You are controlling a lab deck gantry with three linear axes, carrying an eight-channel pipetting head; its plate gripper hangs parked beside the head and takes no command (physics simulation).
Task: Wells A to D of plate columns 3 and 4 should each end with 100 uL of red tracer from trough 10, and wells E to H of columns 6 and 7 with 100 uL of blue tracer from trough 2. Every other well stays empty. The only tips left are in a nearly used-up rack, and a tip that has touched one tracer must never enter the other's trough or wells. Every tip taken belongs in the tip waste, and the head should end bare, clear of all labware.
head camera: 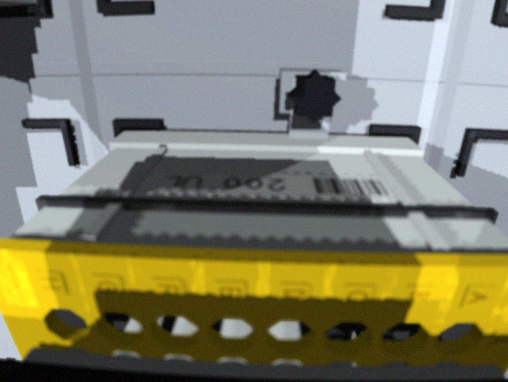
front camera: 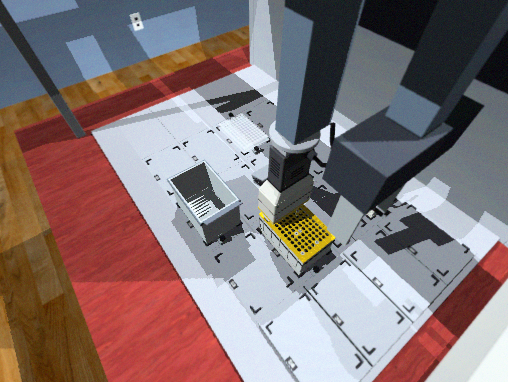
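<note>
My pipetting head (front camera: pixel 286 195) is low over the back end of the yellow tip rack (front camera: pixel 311 239) (head camera: pixel 240 272). In the head view the holes of column 1 hold no tips. Below them, white tip rims (head camera: pixel 232 361) show in column 2, rows D to G, partly hidden by the head's dark edge. The nozzle ends are hidden, so contact with tips cannot be told. A few white tips (front camera: pixel 296 233) show farther forward in the rack. The pale well plate (front camera: pixel 245 131) lies behind the head. The troughs do not show. My parked plate gripper's fingers cannot be made out.
An open grey bin (front camera: pixel 220 220) with slats inside stands left of the rack, likely the tip waste. The dark gantry block (front camera: pixel 385 155) hangs at the right and hides part of the deck. A black knob (head camera: pixel 314 95) stands behind the rack.
</note>
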